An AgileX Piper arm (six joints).
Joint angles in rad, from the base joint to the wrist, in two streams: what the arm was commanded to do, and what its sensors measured. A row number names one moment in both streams.
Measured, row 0: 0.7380, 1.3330, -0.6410, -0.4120, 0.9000, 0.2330
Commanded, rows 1 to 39: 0.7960, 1.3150, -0.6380, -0.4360, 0.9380, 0.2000; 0.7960, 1.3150, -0.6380, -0.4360, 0.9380, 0.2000; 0.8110, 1.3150, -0.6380, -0.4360, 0.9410, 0.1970; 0.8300, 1.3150, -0.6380, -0.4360, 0.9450, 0.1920; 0.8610, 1.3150, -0.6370, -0.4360, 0.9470, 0.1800; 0.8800, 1.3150, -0.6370, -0.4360, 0.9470, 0.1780; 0.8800, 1.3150, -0.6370, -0.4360, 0.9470, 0.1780; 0.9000, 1.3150, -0.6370, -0.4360, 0.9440, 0.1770; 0.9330, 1.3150, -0.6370, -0.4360, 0.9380, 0.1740; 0.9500, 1.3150, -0.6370, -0.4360, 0.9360, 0.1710; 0.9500, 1.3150, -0.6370, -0.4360, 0.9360, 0.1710; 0.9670, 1.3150, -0.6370, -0.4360, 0.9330, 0.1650; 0.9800, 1.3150, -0.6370, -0.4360, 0.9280, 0.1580; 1.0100, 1.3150, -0.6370, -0.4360, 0.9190, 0.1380; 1.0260, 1.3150, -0.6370, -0.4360, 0.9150, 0.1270; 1.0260, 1.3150, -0.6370, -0.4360, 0.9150, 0.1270; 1.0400, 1.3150, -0.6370, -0.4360, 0.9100, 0.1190; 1.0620, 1.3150, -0.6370, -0.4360, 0.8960, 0.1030; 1.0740, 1.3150, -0.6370, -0.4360, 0.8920, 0.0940; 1.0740, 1.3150, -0.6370, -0.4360, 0.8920, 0.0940; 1.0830, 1.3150, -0.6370, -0.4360, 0.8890, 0.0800; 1.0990, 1.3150, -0.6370, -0.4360, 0.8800, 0.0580; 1.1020, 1.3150, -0.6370, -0.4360, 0.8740, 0.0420; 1.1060, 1.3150, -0.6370, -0.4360, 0.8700, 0.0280; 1.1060, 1.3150, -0.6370, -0.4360, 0.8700, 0.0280; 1.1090, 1.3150, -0.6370, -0.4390, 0.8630, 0.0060; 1.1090, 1.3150, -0.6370, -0.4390, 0.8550, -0.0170; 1.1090, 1.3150, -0.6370, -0.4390, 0.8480, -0.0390; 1.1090, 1.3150, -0.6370, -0.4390, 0.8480, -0.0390; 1.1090, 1.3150, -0.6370, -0.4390, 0.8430, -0.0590; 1.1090, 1.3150, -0.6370, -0.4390, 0.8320, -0.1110; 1.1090, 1.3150, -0.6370, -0.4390, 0.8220, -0.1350; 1.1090, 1.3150, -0.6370, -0.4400, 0.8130, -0.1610; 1.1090, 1.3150, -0.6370, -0.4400, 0.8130, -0.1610; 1.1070, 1.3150, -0.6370, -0.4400, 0.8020, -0.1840; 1.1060, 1.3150, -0.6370, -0.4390, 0.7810, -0.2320; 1.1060, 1.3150, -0.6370, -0.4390, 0.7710, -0.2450; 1.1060, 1.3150, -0.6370, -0.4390, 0.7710, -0.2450; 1.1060, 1.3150, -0.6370, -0.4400, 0.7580, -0.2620
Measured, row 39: 1.1050, 1.3250, -0.6380, -0.4130, 0.7880, -0.2140
